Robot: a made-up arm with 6 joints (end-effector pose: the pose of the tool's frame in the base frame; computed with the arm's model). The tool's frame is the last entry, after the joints. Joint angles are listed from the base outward.
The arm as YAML. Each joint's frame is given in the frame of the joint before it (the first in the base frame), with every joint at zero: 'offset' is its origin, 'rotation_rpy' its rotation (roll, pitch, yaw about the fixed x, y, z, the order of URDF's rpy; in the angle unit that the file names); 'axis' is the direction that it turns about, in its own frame. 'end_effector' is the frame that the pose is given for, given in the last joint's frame.
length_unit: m
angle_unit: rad
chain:
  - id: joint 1
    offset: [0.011, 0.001, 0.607]
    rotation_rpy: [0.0, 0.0, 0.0]
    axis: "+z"
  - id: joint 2
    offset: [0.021, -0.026, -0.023]
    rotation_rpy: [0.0, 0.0, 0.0]
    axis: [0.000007, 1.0, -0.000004]
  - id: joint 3
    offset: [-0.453, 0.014, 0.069]
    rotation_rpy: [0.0, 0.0, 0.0]
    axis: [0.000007, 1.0, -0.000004]
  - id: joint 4
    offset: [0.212, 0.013, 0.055]
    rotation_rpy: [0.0, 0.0, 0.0]
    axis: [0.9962, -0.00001, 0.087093]
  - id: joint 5
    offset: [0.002, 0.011, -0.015]
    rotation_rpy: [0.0, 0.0, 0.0]
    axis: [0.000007, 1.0, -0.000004]
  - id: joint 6
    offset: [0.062, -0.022, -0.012]
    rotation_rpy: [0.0, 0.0, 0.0]
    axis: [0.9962, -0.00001, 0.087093]
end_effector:
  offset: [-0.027, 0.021, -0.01]
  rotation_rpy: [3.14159, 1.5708, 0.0]
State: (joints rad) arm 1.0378 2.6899 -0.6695 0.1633 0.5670 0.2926
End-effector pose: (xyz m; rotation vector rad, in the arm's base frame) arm 0.1800 0.3268 0.5038 -1.0793 -0.7668 -2.3111
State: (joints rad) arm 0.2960 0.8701 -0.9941 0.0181 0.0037 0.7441
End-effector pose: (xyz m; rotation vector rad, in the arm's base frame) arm 0.0299 0.0183 1.0393 -1.8700 -1.1574 1.8662
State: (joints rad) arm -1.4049 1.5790 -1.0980 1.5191 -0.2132 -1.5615
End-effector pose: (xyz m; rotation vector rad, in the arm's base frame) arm 0.1117 -0.3239 0.9522 -0.7748 0.9564 1.4426
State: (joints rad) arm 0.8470 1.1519 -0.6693 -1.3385 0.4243 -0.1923
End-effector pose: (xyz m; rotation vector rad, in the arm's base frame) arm 0.1301 0.0593 0.9500 0.8763 -0.7965 -0.9636
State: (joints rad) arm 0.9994 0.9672 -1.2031 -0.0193 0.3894 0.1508
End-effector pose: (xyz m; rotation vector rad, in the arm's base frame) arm 0.0293 0.0498 1.0610 1.4421 0.9217 -1.8092
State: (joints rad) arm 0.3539 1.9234 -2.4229 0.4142 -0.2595 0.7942
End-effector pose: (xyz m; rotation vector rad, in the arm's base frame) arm 0.4146 0.1661 1.1465 -1.8905 -1.8382 0.9733
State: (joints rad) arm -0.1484 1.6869 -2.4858 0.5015 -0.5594 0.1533
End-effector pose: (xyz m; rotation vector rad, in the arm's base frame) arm 0.2932 -0.0227 1.2418 -2.7797 -0.6070 0.2316
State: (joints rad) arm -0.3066 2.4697 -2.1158 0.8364 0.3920 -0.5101
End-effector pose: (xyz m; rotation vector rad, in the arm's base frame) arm 0.6393 -0.1481 0.7496 -1.2813 -0.3610 2.4436
